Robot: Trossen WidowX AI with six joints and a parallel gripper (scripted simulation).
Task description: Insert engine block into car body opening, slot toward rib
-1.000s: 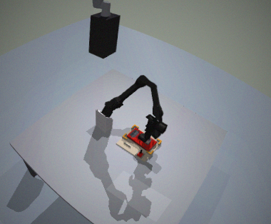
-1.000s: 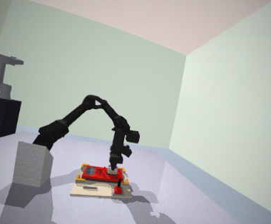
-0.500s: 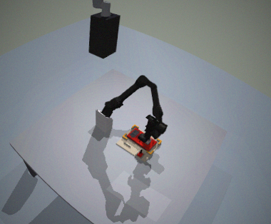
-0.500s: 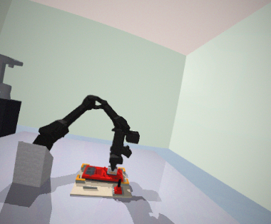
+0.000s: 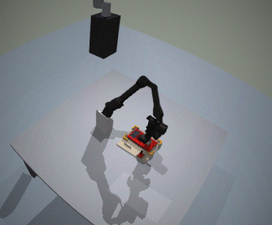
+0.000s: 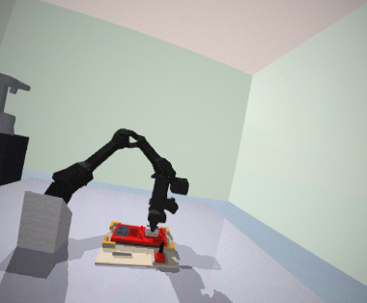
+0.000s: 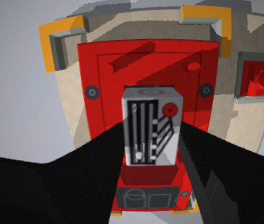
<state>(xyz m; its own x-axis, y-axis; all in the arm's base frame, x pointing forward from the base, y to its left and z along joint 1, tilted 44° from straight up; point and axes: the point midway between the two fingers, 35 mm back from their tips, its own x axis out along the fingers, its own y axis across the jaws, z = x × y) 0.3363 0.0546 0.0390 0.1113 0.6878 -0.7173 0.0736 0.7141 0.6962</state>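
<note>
My gripper tip is now 1 cm above the engine block.
</note>
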